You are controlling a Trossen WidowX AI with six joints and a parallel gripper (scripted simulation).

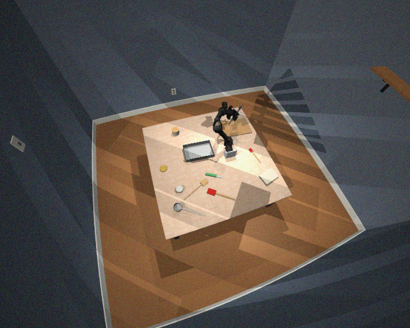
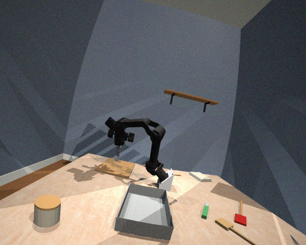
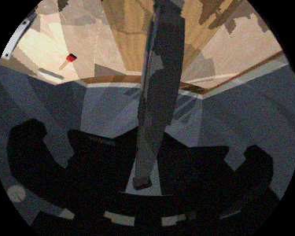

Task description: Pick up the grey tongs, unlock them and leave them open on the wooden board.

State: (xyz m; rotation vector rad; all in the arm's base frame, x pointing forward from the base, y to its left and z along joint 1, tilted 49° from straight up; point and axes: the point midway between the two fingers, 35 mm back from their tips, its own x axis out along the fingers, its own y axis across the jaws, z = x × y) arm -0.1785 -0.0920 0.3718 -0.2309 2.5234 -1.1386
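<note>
Now: the wooden board 23 cm below my gripper tip. Also, from my gripper tip: green-handled tool 42 cm ahead, 56 cm to the left, 23 cm below; then roasting tin 52 cm ahead, 24 cm to the left, 21 cm below; then lidded canister 71 cm ahead, 8 cm to the right, 20 cm below.
</note>
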